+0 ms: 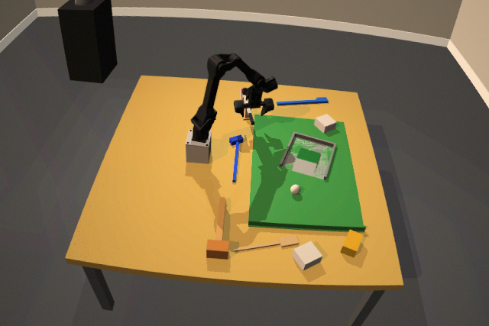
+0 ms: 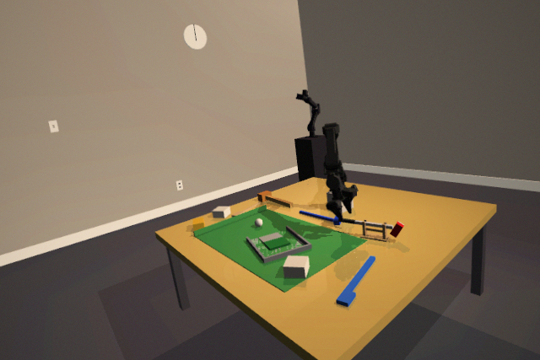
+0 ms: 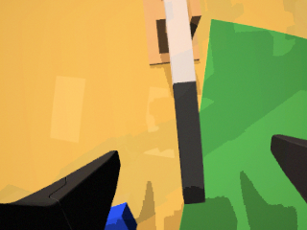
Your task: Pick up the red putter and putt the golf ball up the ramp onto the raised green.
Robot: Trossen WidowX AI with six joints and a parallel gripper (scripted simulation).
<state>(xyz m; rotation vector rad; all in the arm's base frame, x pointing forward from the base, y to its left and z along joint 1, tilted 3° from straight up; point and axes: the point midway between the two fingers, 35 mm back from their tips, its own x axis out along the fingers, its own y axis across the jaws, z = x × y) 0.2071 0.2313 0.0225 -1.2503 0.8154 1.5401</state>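
Now: the red putter 11 cm to the left of my gripper tip, 4 cm behind it and 2 cm below it. From my gripper tip the other things lie so: rack 12 cm to the left, 5 cm below, 4 cm behind; blue putter 23 cm to the right, 6 cm below, 4 cm behind; green mat 28 cm ahead, 23 cm to the right, 8 cm below.
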